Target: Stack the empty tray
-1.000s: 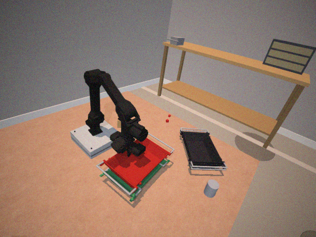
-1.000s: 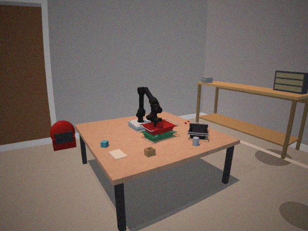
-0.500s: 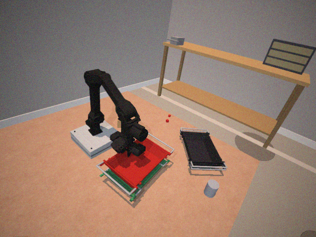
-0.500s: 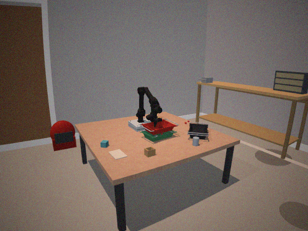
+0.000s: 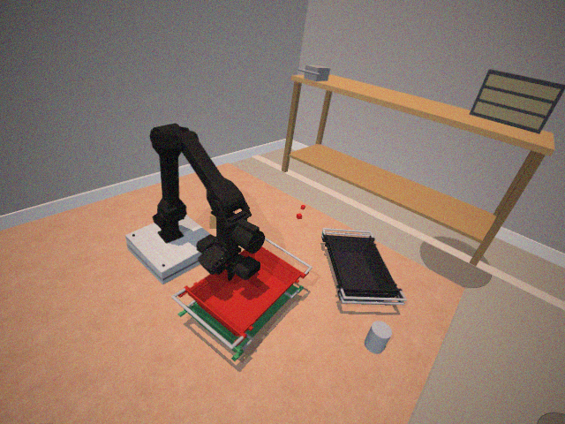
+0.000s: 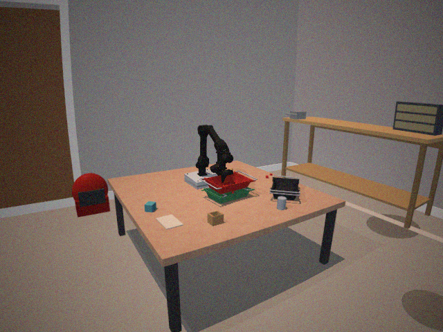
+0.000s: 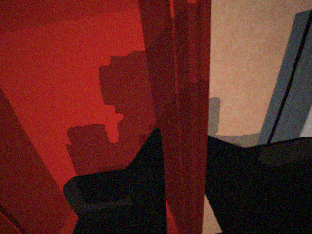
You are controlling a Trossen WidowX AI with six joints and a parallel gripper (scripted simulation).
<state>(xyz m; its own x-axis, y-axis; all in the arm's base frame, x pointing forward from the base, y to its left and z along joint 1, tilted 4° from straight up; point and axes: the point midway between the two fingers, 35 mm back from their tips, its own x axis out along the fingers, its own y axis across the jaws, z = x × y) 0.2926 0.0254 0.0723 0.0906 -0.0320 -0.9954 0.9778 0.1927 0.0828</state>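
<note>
Now: the red tray 7 cm ahead of my gripper tip, 3 cm above it and 2 cm to the left of it. From my gripper tip the other things lie so: grey cylinder 38 cm ahead, 23 cm to the left, 5 cm below; then tan box 35 cm behind, 22 cm to the left, 6 cm below; then teal cube 52 cm to the right, 8 cm ahead, 6 cm below.
</note>
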